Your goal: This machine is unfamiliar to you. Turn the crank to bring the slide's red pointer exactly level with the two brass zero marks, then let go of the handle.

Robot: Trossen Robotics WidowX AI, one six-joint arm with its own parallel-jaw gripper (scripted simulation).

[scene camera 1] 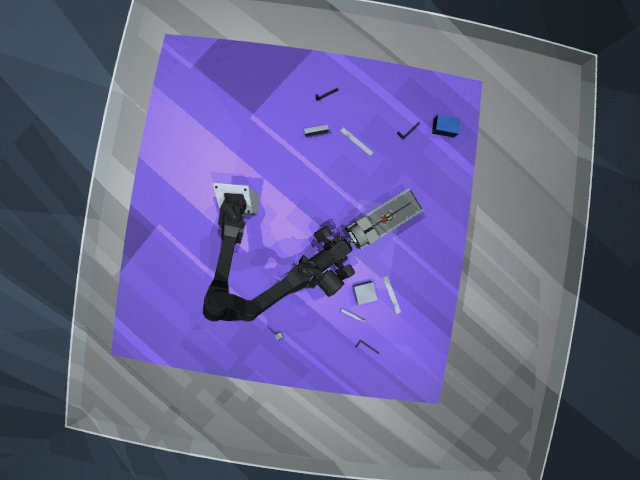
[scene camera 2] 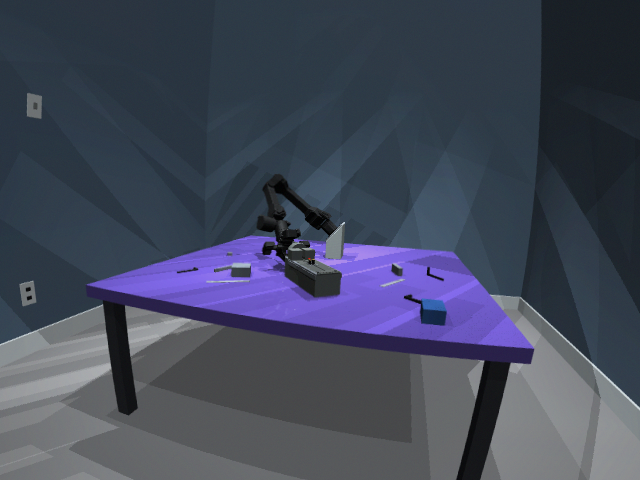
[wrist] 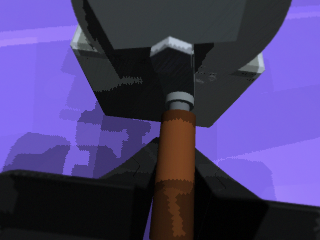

Labels:
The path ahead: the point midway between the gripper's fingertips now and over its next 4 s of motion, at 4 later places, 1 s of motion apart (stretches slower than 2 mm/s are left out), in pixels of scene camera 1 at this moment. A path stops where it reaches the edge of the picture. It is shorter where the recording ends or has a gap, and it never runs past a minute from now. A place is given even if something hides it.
My gripper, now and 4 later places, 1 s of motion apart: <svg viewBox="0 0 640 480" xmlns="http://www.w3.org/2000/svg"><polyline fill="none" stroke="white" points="347,244 352,242 380,218 380,215 366,237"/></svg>

